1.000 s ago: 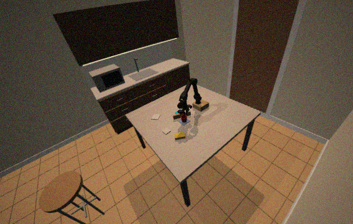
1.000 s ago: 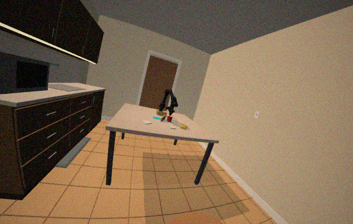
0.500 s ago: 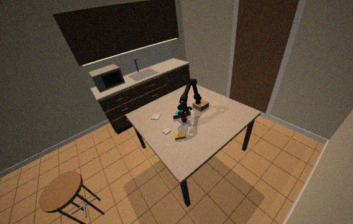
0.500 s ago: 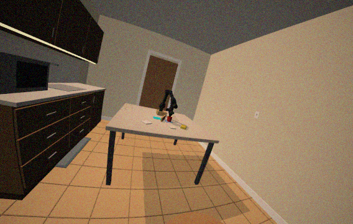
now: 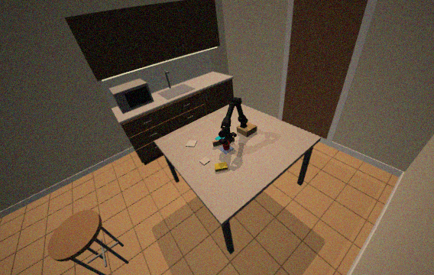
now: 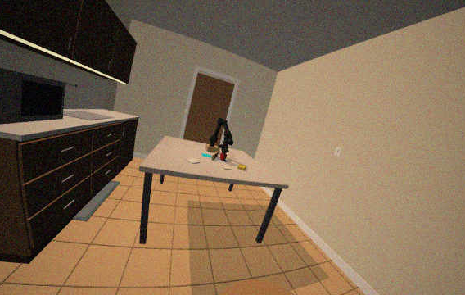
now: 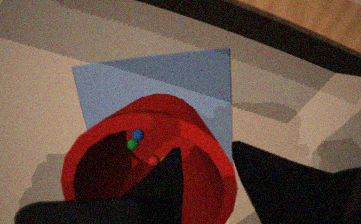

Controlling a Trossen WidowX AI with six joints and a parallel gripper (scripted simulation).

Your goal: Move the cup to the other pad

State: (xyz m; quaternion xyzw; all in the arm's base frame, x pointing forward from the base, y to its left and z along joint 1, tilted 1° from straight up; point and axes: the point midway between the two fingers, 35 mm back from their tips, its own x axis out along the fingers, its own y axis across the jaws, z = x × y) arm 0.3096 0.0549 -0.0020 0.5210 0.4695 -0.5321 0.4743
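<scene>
Right now my gripper tip is 3 cm short of the blue pad and 5 cm above it. From my gripper tip the other things lie so: red cup (3 cm ahead, 1 cm to the right); wooden bar (2 cm behind, 9 cm to the right, 2 cm below); yellow block (25 cm ahead, 14 cm to the left, 2 cm below).
</scene>
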